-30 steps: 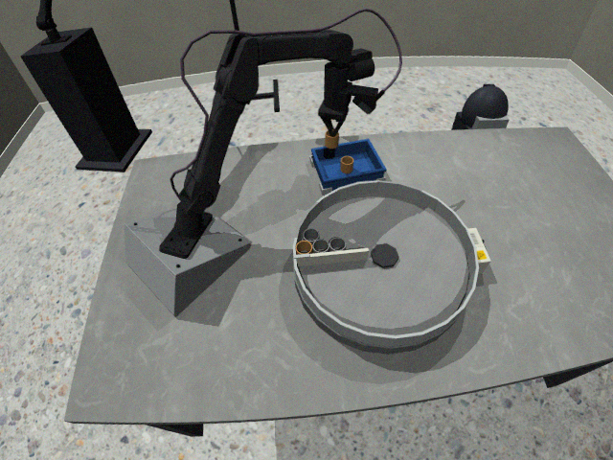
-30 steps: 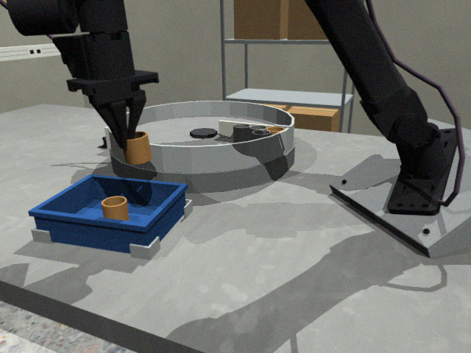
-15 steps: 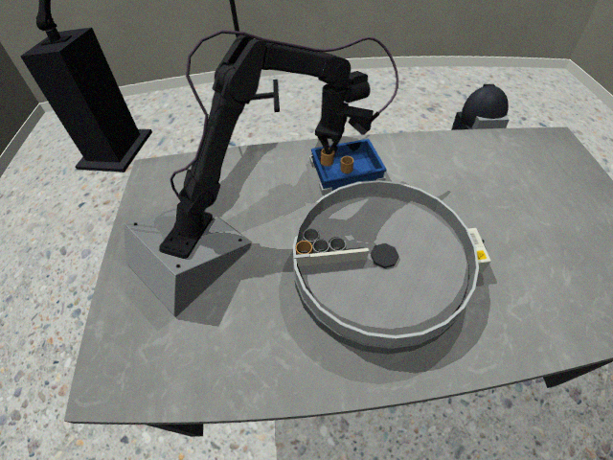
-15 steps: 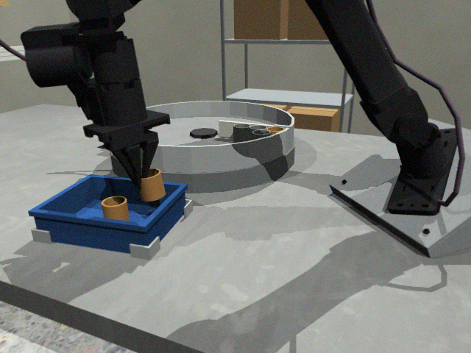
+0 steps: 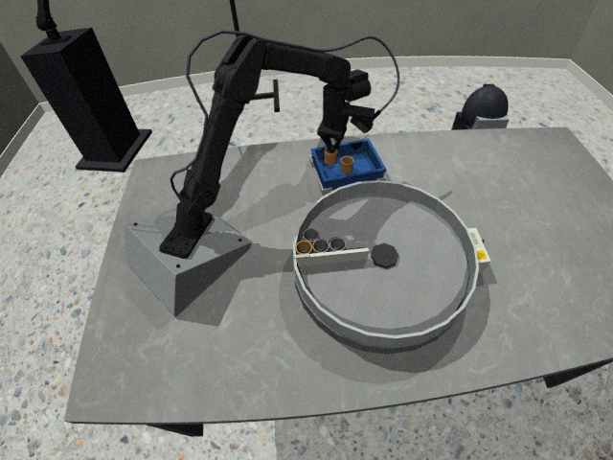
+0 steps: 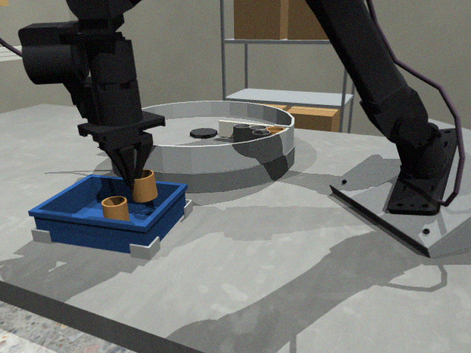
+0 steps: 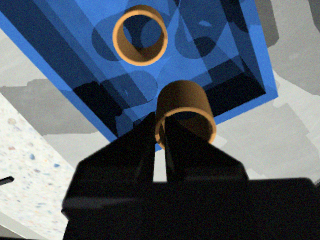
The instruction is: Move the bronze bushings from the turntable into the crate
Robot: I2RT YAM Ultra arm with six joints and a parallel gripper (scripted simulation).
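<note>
Right now the blue crate is 60 mm below my hand, 50 mm ahead of it and 10 mm to the left of it. From my hand the other things lie so: turntable: 330 mm to the right, 160 mm ahead, 30 mm below.
</note>
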